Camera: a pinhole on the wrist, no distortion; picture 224 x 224 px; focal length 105.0 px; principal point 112.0 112.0 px. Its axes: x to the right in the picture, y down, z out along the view. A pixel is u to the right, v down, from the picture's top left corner.
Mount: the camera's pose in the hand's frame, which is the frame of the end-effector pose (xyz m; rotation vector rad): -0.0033 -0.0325 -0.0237 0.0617 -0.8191 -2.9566
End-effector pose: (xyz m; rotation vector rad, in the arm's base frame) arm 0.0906 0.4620 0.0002 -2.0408 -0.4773 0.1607
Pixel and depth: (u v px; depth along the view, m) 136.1 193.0 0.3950
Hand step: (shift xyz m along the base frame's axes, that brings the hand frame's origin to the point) -0.2606 0.3840 -0.1576
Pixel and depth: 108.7 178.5 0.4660
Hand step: -0.1727 0.4481 -0.2238
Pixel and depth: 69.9 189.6 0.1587
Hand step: -0.0130 0.1840 -0.0417
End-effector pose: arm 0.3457 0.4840 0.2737 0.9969 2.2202 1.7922
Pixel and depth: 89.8 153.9 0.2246
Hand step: 0.0788 0.1998 -0.0432
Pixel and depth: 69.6 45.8 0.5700
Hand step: 0.2438 0.3786 0.5000
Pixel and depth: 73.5 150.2 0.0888
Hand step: 0.0082 0.0711 -0.0234
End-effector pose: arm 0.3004 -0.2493 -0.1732 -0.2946 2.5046 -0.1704
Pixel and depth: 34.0 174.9 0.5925
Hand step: 0.0601 -0.1385 -0.7819
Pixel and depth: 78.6 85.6 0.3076
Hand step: 0.0273 0.1638 -0.2408
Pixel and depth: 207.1 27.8 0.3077
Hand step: 0.2579 0.3754 0.0285
